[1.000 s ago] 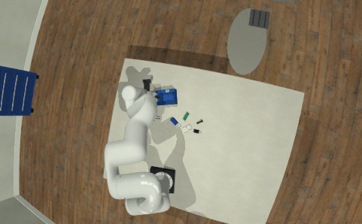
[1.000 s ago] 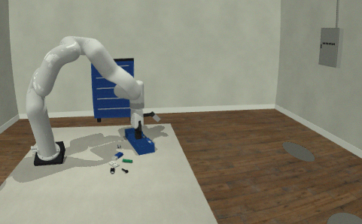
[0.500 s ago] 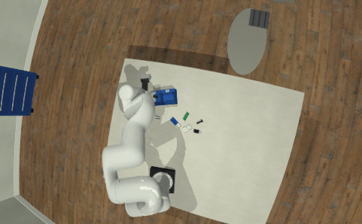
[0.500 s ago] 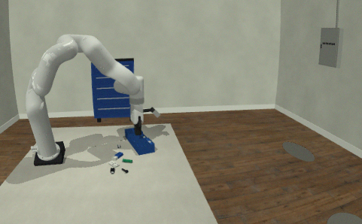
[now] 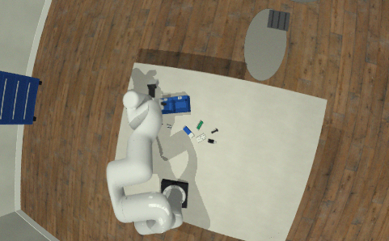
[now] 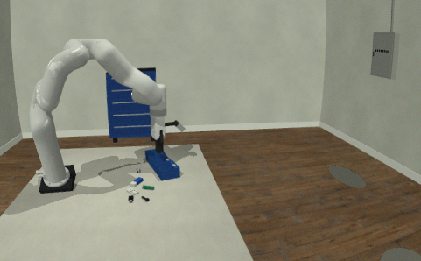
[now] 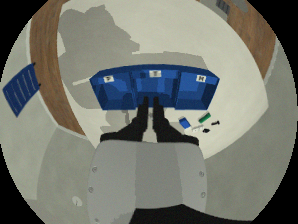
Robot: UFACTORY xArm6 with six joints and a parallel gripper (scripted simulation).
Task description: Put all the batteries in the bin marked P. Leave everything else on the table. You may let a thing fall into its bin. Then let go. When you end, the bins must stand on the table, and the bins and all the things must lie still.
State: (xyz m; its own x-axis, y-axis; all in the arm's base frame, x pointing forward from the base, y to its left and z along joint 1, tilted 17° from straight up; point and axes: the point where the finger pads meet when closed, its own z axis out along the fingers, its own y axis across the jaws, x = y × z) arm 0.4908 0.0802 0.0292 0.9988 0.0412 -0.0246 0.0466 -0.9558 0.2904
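My gripper is now 190 mm to the left of the green battery, 100 mm past it and 90 mm above it. Also, from my hand: grey piece: 110 mm behind, 90 mm below, 20 mm to the right; then blue-and-white cylinder: 140 mm to the right, 140 mm behind, 90 mm below; then blue bin: 70 mm below, 10 mm to the right.
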